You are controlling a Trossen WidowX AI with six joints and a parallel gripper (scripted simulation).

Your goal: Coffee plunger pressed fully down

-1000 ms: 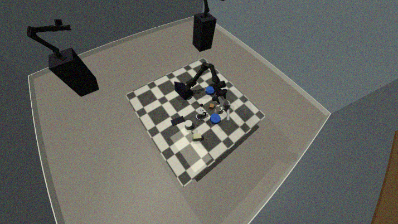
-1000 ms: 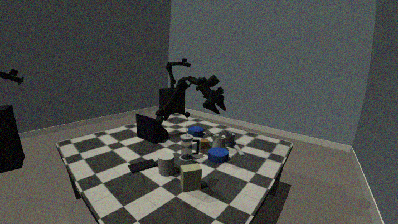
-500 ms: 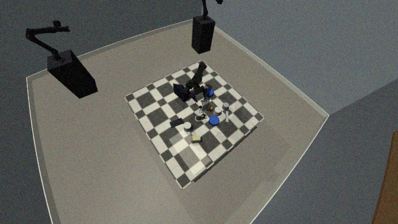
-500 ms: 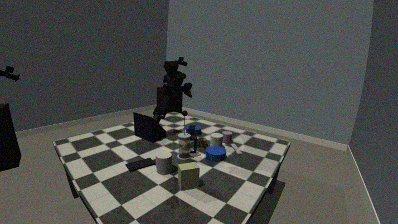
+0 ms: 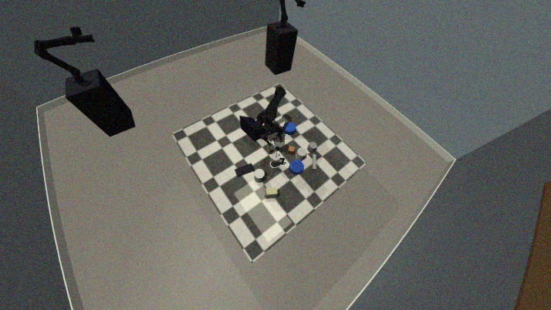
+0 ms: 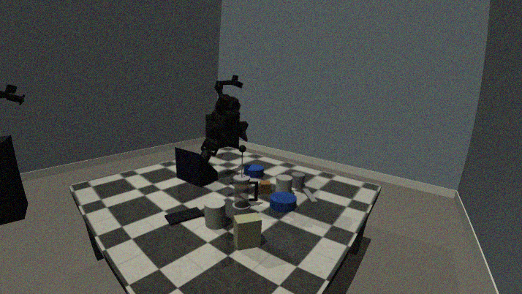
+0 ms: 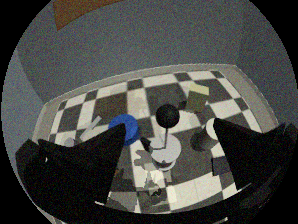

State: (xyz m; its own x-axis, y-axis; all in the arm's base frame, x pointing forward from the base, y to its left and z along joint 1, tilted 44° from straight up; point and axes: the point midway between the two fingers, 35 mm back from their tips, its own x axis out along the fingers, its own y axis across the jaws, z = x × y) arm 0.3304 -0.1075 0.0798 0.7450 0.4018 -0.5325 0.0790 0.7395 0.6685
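My gripper tip is now 4 cm short of the glass coffee press, 1 cm to the right of it and 16 cm above it. The rest, counted from my gripper tip: black flat slab (5 cm behind, 25 cm to the right, 28 cm below); orange cube (1 cm behind, 20 cm to the left, 26 cm below); pale yellow box (24 cm ahead, 17 cm to the right, 23 cm below).
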